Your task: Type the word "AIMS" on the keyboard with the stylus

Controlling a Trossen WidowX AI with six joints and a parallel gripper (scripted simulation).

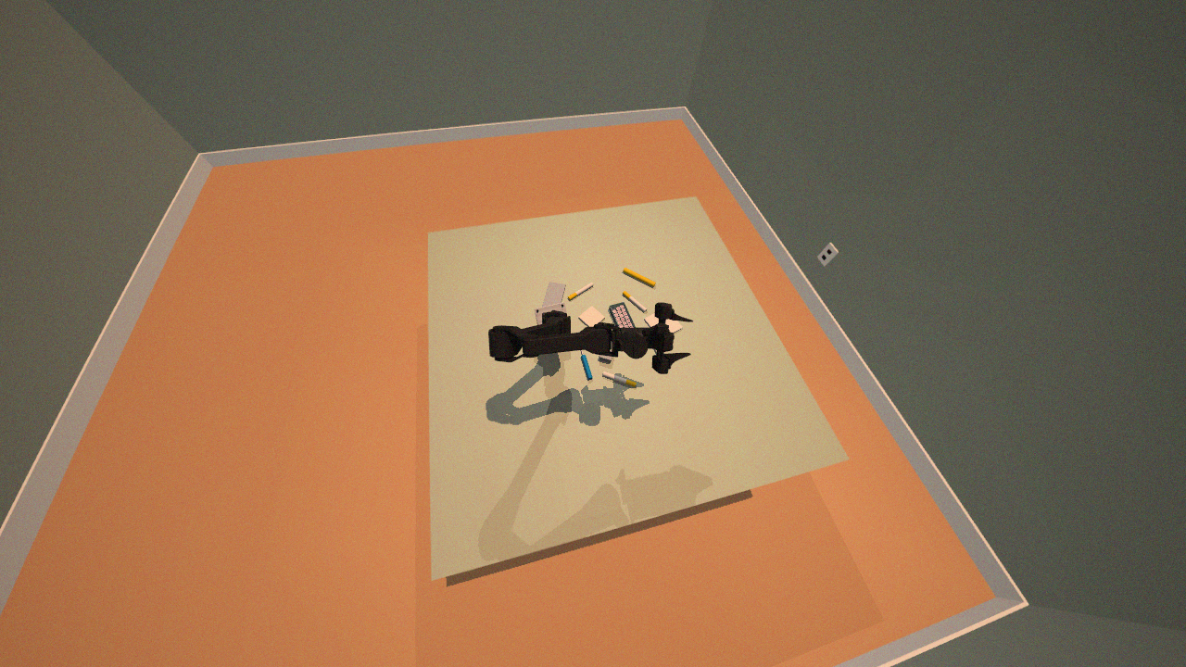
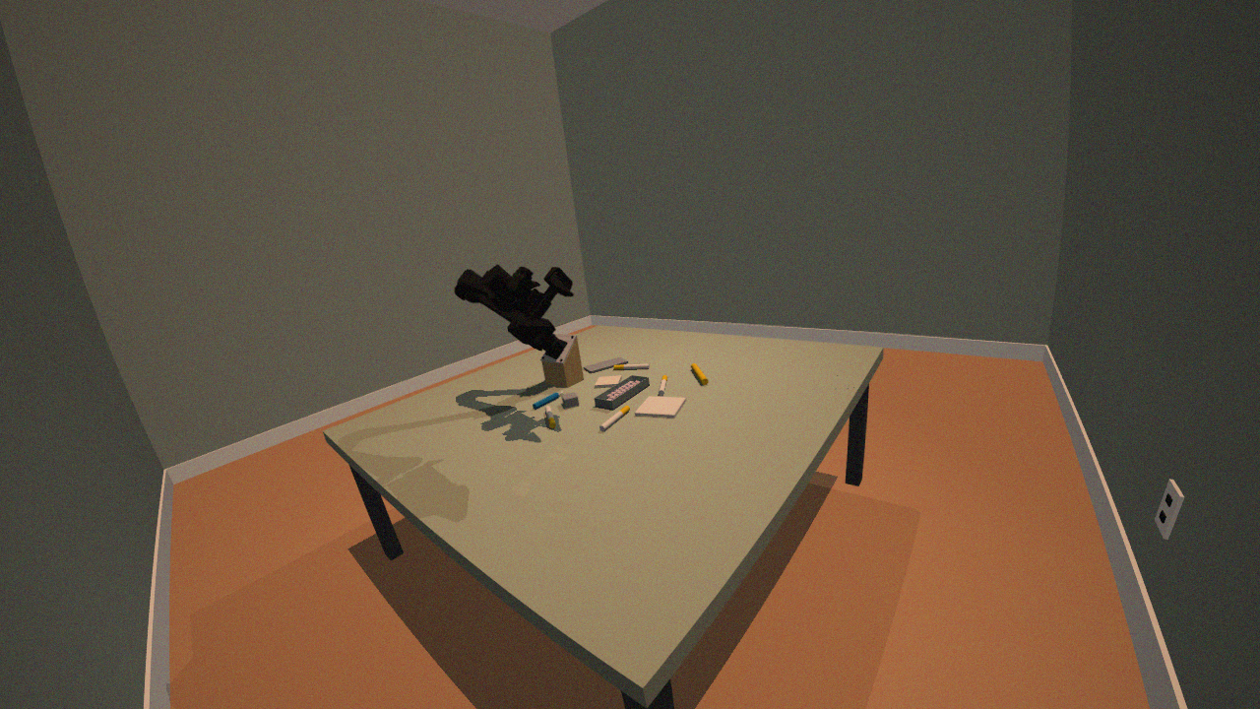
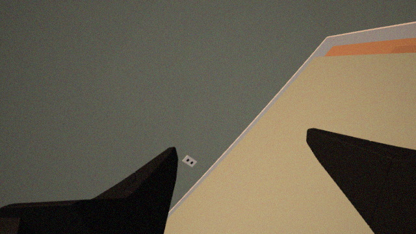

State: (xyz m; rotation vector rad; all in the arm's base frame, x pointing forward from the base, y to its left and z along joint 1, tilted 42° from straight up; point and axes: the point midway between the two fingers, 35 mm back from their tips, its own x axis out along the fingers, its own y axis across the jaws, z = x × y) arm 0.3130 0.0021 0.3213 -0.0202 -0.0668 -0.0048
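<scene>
The small grey block is 20 cm behind my gripper tip, 11 cm to the left of it and 30 cm below it. The rest, counted from my gripper tip: blue stylus: 28 cm behind, 11 cm to the left, 30 cm below; grey stylus tip: 28 cm behind, 14 cm to the left, 30 cm below; yellow stick: 46 cm to the left, 30 cm below.
</scene>
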